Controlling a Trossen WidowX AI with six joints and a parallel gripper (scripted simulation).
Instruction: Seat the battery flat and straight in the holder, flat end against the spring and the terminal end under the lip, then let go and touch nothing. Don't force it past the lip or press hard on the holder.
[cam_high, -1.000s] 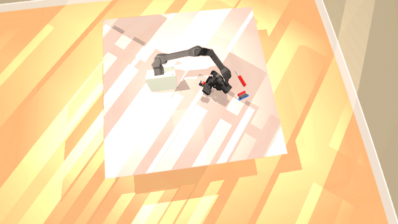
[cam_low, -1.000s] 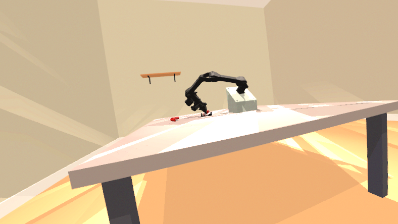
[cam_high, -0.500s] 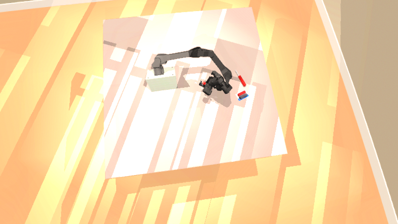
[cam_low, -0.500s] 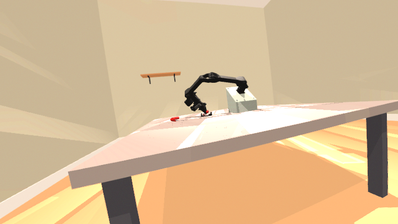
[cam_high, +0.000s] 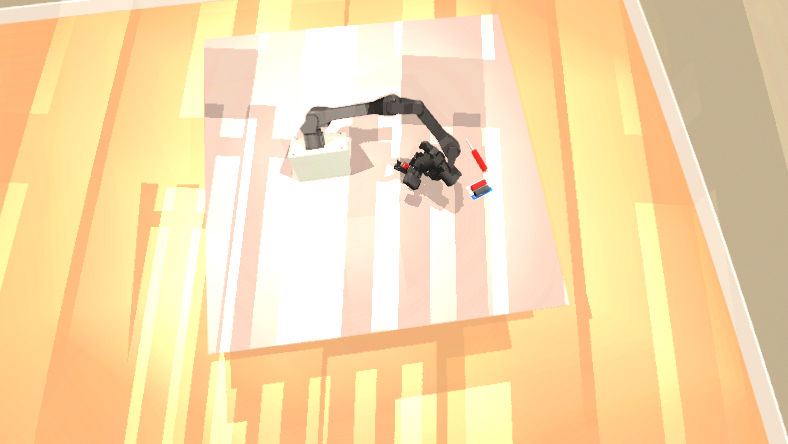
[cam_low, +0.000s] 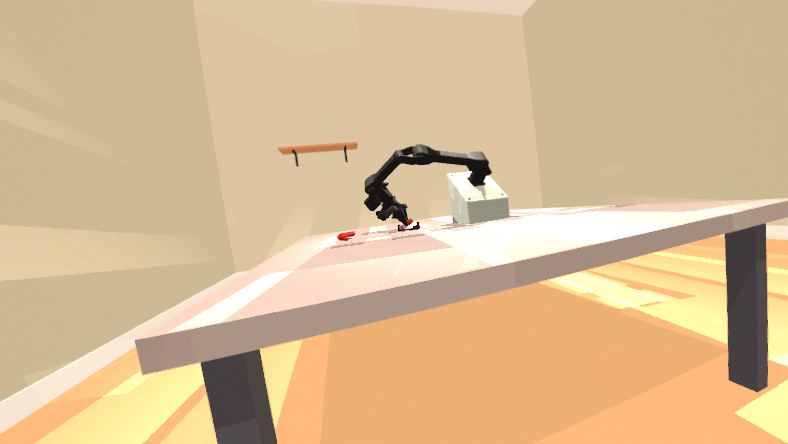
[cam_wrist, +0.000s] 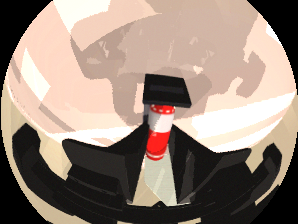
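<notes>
Right now my gripper tip is 10 mm below the battery. From my gripper tip the other things lie so: red screwdriver: 280 mm ahead, 20 mm to the left, 10 mm below.
</notes>
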